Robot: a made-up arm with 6 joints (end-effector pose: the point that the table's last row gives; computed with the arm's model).
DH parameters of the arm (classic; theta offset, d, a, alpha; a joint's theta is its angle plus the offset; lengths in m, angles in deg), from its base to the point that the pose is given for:
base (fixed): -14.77 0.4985 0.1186 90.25
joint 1: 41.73 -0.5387 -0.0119 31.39
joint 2: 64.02 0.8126 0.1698 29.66
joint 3: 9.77 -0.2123 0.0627 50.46
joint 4: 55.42 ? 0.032 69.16
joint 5: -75.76 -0.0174 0.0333 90
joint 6: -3 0.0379 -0.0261 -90.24
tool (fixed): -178.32 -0.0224 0 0
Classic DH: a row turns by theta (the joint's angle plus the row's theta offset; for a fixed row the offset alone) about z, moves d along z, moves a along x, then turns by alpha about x.
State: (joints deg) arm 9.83 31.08 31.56 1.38 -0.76 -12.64
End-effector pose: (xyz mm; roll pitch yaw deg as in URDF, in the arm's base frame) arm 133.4 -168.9 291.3 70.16 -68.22 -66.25
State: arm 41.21 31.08 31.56 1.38 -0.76 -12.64
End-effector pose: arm 229.8 -194.6 349.3 157.90 -65.92 -149.44
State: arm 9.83 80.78 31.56 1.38 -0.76 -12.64
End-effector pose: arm 190.6 -96.6 117.4 144.54 -41.01 -148.45
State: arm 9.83 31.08 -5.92 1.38 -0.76 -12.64
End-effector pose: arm 146.2 -159.8 314.6 3.64 -48.88 -11.94
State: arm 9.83 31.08 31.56 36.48 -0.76 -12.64
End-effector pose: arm 127.1 -157.2 299.8 127.89 -70.30 -91.65
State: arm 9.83 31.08 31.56 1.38 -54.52 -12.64
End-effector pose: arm 146.8 -192.1 312.9 71.61 -18.56 -88.61
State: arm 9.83 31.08 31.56 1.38 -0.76 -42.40
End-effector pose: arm 118.8 -173.1 300.4 134.82 -60.55 -137.18
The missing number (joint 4, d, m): 0.0574
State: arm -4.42 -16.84 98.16 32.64 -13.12 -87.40
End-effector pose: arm 150.5 -228.1 376.1 123.33 14.55 -137.03
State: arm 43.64 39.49 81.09 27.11 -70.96 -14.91
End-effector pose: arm 256.0 -222.7 324.5 168.64 -15.70 -76.12
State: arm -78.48 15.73 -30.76 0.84 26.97 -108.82
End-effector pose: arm 12.3 -127.7 429.4 40.54 -21.94 -10.96
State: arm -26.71 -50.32 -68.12 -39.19 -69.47 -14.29
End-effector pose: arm 323.4 -138.4 244.8 -84.21 46.31 29.33
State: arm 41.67 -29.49 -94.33 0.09 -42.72 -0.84
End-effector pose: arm 327.2 -176.7 544.7 -96.96 4.42 -34.77
